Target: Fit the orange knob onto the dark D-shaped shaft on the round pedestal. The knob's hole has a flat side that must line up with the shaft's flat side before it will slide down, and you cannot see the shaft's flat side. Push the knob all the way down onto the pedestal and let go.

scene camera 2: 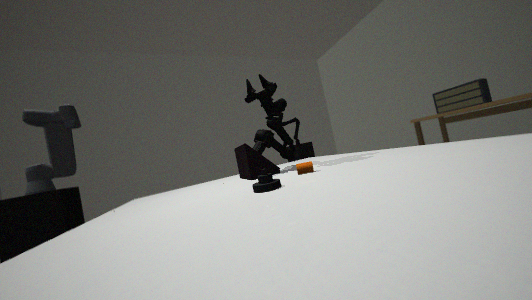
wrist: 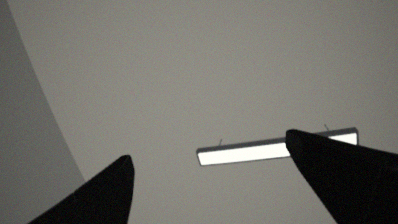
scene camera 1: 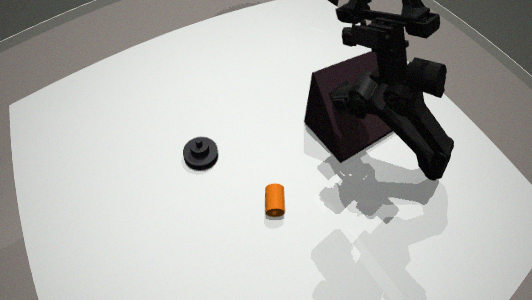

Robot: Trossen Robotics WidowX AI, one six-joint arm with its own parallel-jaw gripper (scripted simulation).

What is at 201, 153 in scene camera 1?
A round dark pedestal.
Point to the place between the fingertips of my gripper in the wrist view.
211, 150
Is my gripper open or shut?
Open.
